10 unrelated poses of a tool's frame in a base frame.
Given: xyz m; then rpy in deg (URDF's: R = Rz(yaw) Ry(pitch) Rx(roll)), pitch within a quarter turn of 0, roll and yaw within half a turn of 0.
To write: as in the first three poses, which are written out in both.
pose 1, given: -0.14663 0.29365 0.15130 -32.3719 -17.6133 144.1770
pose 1, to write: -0.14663 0.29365 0.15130 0.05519 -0.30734 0.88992 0.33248
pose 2, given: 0.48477 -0.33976 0.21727 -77.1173 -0.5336 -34.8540
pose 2, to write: 0.48477 -0.33976 0.21727 -0.59579 0.18320 -0.23696 0.74520
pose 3, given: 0.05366 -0.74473 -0.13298 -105.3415 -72.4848 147.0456
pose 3, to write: 0.05366 -0.74473 -0.13298 0.16188 -0.71666 0.33565 0.58951
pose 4, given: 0.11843 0.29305 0.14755 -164.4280 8.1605 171.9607
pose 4, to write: 0.11843 0.29305 0.14755 0.07889 0.98516 -0.13974 0.06085
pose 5, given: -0.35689 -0.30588 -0.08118 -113.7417 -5.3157 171.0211
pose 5, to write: -0.35689 -0.30588 -0.08118 -0.04021 -0.83596 0.54123 0.08145
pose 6, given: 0.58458 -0.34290 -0.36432 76.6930 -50.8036 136.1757
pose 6, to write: 0.58458 -0.34290 -0.36432 0.52127 0.39440 0.75659 0.01747
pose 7, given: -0.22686 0.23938 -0.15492 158.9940 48.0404 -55.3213
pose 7, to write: -0.22686 0.23938 -0.15492 -0.82990 0.35121 0.43179 0.03833
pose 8, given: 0.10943 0.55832 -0.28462 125.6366 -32.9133 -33.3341
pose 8, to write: 0.10943 0.55832 -0.28462 0.78016 -0.36866 0.11577 0.49197
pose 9, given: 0.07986 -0.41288 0.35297 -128.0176 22.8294 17.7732
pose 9, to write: 0.07986 -0.41288 0.35297 -0.88390 -0.05042 0.24212 0.39693
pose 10, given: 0.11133 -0.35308 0.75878 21.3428 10.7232 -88.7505
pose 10, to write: 0.11133 -0.35308 0.75878 0.19600 -0.06330 -0.69662 0.68724
